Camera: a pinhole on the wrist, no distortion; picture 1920 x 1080 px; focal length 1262.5 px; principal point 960.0 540.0 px. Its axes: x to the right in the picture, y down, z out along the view. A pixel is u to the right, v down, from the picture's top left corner.
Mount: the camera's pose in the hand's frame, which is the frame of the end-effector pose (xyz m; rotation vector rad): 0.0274 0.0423 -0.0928 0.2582 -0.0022 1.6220
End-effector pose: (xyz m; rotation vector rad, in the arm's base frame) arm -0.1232 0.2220 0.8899 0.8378 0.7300 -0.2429
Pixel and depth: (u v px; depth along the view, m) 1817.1 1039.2 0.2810
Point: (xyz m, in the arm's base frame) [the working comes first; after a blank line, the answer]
In the camera's frame: 0.1908 0.1111 0.2810

0.0404 0.1635 1.1271
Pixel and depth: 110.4 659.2 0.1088
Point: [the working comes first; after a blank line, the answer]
In the camera's frame: -0.0732 0.0103 0.1088

-0.1160 0.1918 0.8369
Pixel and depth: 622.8 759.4 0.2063
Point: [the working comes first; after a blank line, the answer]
In the camera's frame: -0.0551 0.0359 0.2063

-0.0730 0.1152 0.8894
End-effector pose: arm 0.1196 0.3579 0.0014 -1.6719 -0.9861 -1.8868
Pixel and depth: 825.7 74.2 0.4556
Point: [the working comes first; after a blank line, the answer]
In the camera's frame: -0.0485 -0.1681 0.4556

0.2350 0.6729 0.2563
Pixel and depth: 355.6 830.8 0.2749
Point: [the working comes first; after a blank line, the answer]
In the camera's frame: -0.1316 0.0633 0.2749

0.1274 0.5696 -0.0099
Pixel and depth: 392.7 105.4 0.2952
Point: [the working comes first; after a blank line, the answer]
In the camera's frame: -0.1326 -0.1016 0.2952

0.0991 0.5827 0.1534
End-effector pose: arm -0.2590 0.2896 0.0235 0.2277 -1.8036 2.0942
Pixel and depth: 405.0 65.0 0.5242
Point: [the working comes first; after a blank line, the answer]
In the camera's frame: -0.2304 -0.1972 0.5242

-0.4968 0.0317 0.4284
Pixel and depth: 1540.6 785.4 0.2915
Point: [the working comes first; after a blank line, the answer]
In the camera's frame: 0.1341 0.0567 0.2915

-0.3435 0.0600 -0.0482
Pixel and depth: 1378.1 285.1 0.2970
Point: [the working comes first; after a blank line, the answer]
In the camera's frame: 0.0984 -0.0600 0.2970

-0.4390 0.1014 0.0157
